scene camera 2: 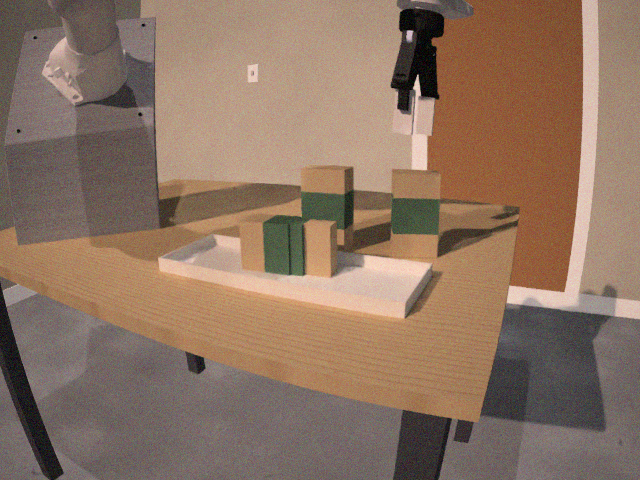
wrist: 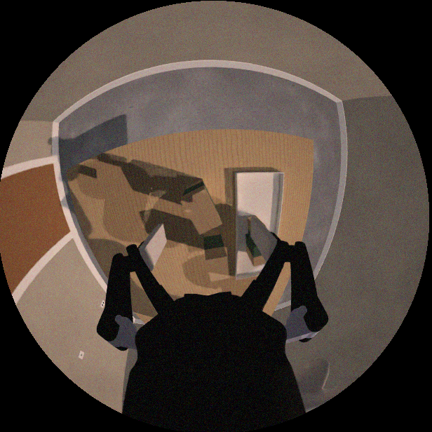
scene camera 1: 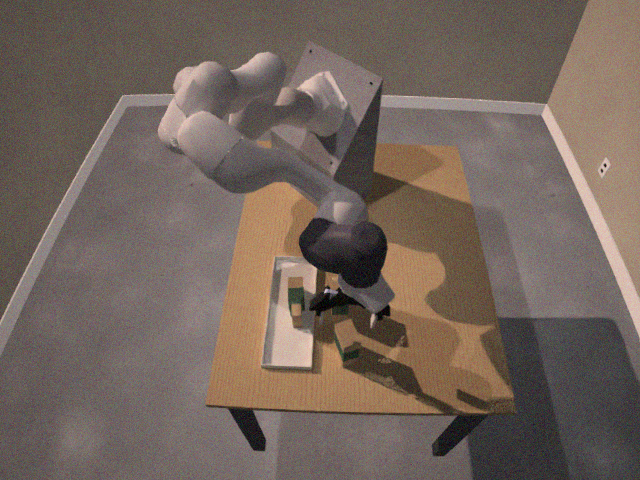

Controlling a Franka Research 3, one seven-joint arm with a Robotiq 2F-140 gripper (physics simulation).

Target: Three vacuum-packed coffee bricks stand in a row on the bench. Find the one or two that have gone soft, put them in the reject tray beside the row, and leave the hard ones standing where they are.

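Observation:
One coffee brick (scene camera 1: 295, 291) (scene camera 2: 277, 248) (wrist: 252, 245), tan with a green band, lies on its side in the white reject tray (scene camera 1: 289, 351) (scene camera 2: 382, 283) (wrist: 255, 195); a finger hides part of it in the wrist view. A second brick (scene camera 1: 339, 310) (scene camera 2: 324, 206) (wrist: 213, 242) stands upright beside the tray, partly hidden by the gripper in scene camera 1. A third brick (scene camera 1: 345, 335) (scene camera 2: 415, 214) (wrist: 204, 207) stands upright farther from the robot base. My gripper (scene camera 1: 346, 317) (scene camera 2: 413, 121) (wrist: 207, 229) is open and empty, high above the standing bricks. Softness cannot be seen.
The wooden bench (scene camera 1: 258, 390) (scene camera 2: 310, 330) (wrist: 175, 145) carries the tray and bricks. The grey robot pedestal (scene camera 1: 361, 129) (scene camera 2: 113, 180) stands at its back end. Shadows of the arm and bricks fall across the bench beside the row.

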